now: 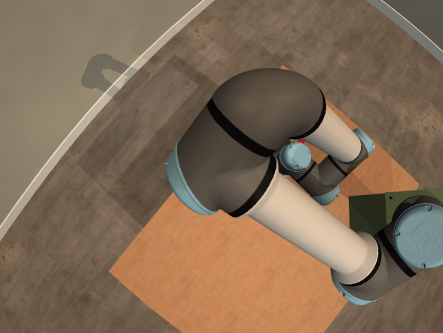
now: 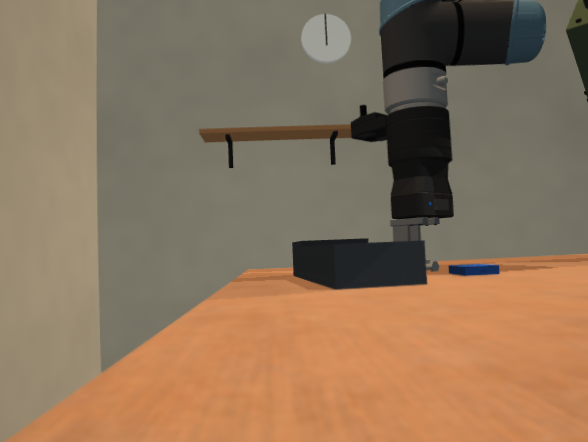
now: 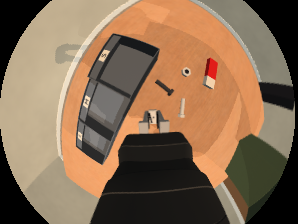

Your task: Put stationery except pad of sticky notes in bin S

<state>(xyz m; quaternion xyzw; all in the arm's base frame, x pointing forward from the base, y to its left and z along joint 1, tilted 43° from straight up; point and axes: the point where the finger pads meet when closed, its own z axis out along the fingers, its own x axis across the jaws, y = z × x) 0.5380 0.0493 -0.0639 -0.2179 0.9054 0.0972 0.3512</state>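
The white clip-like piece lies 1 cm below my hand. Round my hand: black screw 1 cm ahead, 6 cm to the right, 1 cm below; then white bolt 4 cm behind, 4 cm to the right, 1 cm below; then blue pad 6 cm behind, 5 cm to the left, 1 cm below.
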